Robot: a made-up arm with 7 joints. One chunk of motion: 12 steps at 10 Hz.
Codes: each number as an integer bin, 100 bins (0 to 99) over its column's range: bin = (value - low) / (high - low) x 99, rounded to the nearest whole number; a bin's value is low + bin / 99 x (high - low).
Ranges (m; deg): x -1.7..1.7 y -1.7..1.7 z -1.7..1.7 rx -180..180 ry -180..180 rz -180..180
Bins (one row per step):
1: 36 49 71 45 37 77
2: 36 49 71 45 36 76
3: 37 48 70 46 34 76
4: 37 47 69 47 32 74
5: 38 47 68 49 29 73
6: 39 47 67 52 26 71
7: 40 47 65 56 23 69
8: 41 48 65 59 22 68
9: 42 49 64 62 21 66
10: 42 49 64 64 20 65
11: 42 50 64 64 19 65
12: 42 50 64 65 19 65
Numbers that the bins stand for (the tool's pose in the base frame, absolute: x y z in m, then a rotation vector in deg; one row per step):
1: -0.4636 -0.0172 0.7384 -16.36 -45.45 100.00
2: -0.4636 -0.0172 0.7384 -16.36 -49.09 96.36
3: -0.4293 -0.0515 0.7040 -12.73 -56.36 96.36
4: -0.4293 -0.0859 0.6697 -9.09 -63.64 89.09
5: -0.3949 -0.0859 0.6354 -1.82 -74.55 85.45
6: -0.3606 -0.0859 0.6010 9.09 -85.45 78.18
7: -0.3263 -0.0859 0.5323 23.64 -96.36 70.91
8: -0.2919 -0.0515 0.5323 34.55 -100.00 67.27
9: -0.2576 -0.0172 0.4980 45.45 -103.64 60.00
10: -0.2576 -0.0172 0.4980 52.73 -107.27 56.36
11: -0.2576 0.0172 0.4980 52.73 -110.91 56.36
12: -0.2576 0.0172 0.4980 56.36 -110.91 56.36

